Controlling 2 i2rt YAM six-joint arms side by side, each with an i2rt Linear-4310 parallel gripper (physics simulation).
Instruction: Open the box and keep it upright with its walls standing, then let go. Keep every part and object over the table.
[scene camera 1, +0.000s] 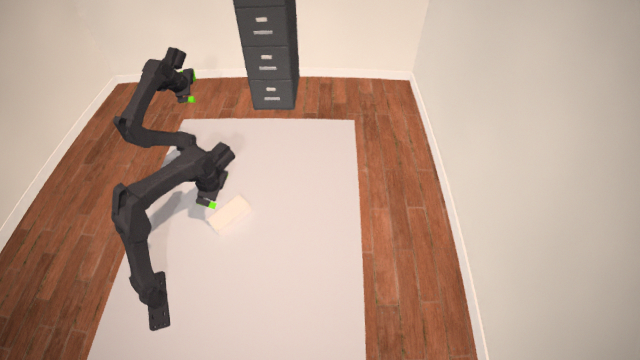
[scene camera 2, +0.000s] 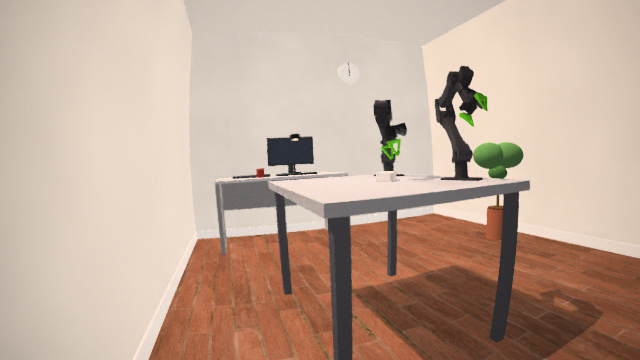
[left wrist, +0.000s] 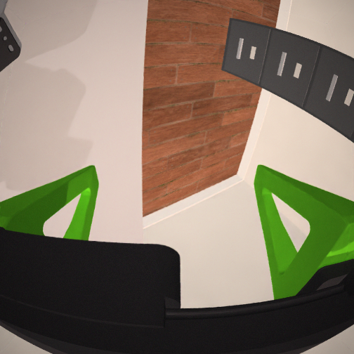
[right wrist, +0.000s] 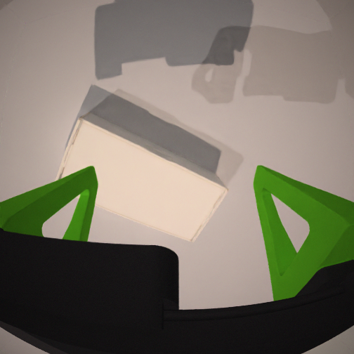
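Where they show: left gripper, fingertip midpoint: (scene camera 1: 194, 91) (scene camera 2: 479, 118); right gripper, fingertip midpoint: (scene camera 1: 215, 195) (scene camera 2: 394, 157); left arm's base, origin of the base link: (scene camera 2: 461, 179); right arm's base, origin of the base link: (scene camera 1: 158, 300).
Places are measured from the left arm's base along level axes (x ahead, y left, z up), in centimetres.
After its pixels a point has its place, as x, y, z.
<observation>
A small cream box (scene camera 1: 229, 214) {11.9, -37.2, 4.1} (scene camera 2: 385, 176) {18.2, -31.6, 2.5} (right wrist: 147, 180) stands upright on the table (scene camera 1: 280, 280) {22.3, -66.4, 0.0} (scene camera 2: 425, 192) {49.6, 9.1, 0.0}, its flat top closed. It lies turned at an angle in the right wrist view, and one finger covers part of its edge there. My right gripper (scene camera 1: 220, 190) {9.5, -32.0, 11.2} (scene camera 2: 391, 149) {9.5, -32.0, 11.2} (right wrist: 175, 174) is open and empty, above the table and the box, a little up and left of the box in scene camera 1. My left gripper (scene camera 1: 193, 87) {10.7, 14.9, 25.7} (scene camera 2: 474, 110) {10.7, 14.9, 25.7} (left wrist: 175, 173) is open and empty, raised high and far from the box. The box does not show in the left wrist view.
A dark filing cabinet (scene camera 1: 272, 62) (left wrist: 287, 62) stands on the floor beyond the table. A desk (scene camera 2: 250, 192) with a monitor (scene camera 2: 290, 151) and a red cup (scene camera 2: 260, 172) is behind the table in scene camera 2. A potted plant (scene camera 2: 495, 222) stands at the right.
</observation>
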